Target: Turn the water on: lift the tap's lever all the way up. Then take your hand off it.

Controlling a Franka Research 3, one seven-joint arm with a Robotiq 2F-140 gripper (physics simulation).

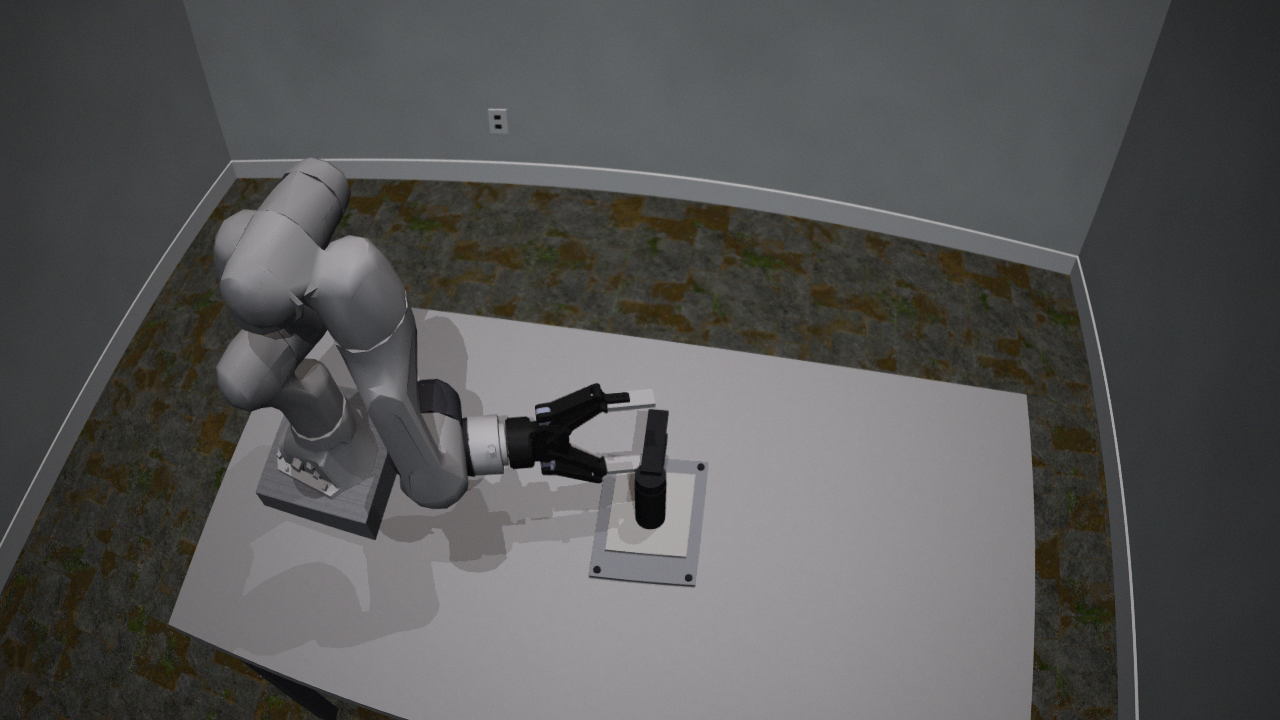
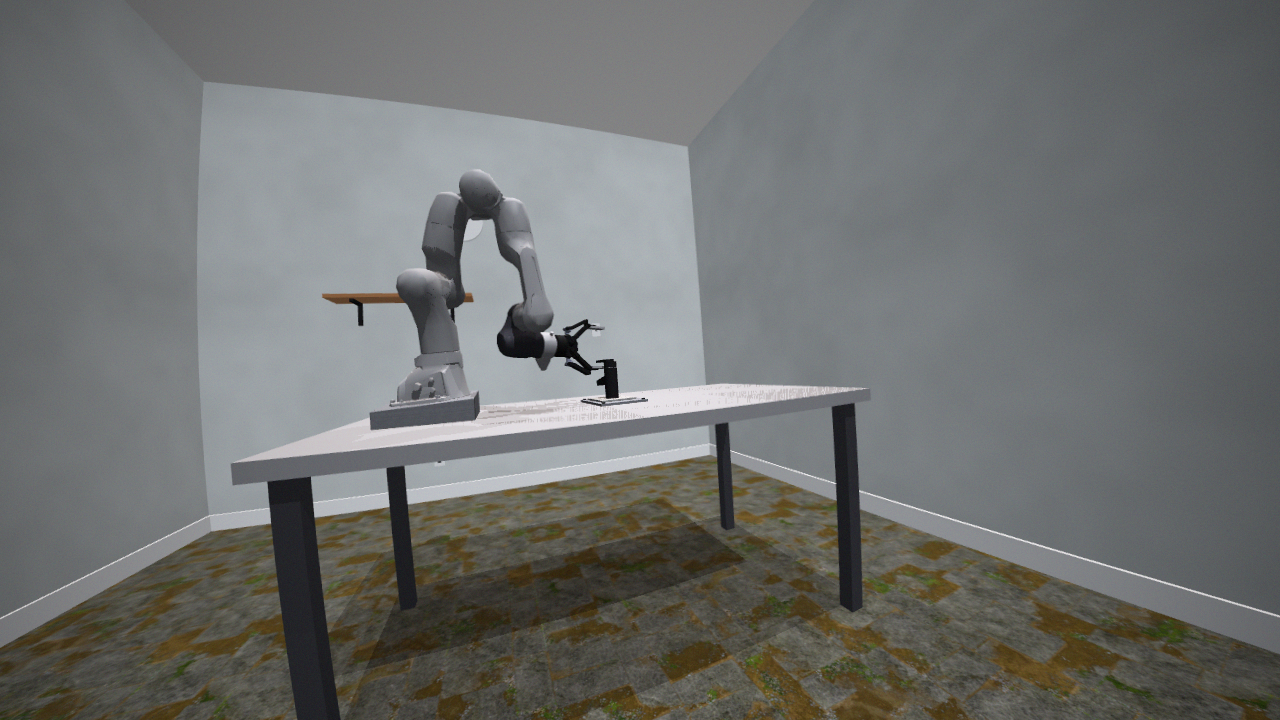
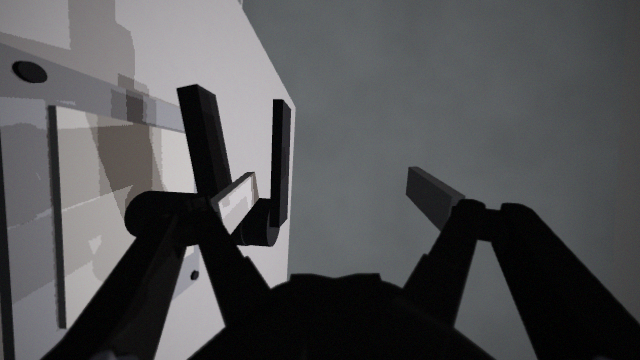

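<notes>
The black tap (image 1: 650,508) (image 2: 612,383) stands upright on a grey base plate (image 1: 642,572) (image 3: 80,80). Its flat lever (image 1: 657,434) (image 2: 607,360) (image 3: 281,160) is on top and looks about level, above the slanting spout (image 2: 601,382) (image 3: 204,140). My gripper (image 1: 634,431) (image 2: 597,347) (image 3: 330,183) is wide open and empty, pointing level at the tap, one finger above the other. The lower fingertip is beside the tap, at a height between spout and lever; the upper one is well above the lever. Whether the lower fingertip touches the lever or reaches under it, I cannot tell.
The white table (image 1: 859,537) (image 2: 554,433) carries the arm's base block (image 1: 317,501) (image 2: 425,411) at one end. A wooden shelf (image 2: 384,297) hangs on the wall behind the arm. Dark bolts sit at the plate's corners.
</notes>
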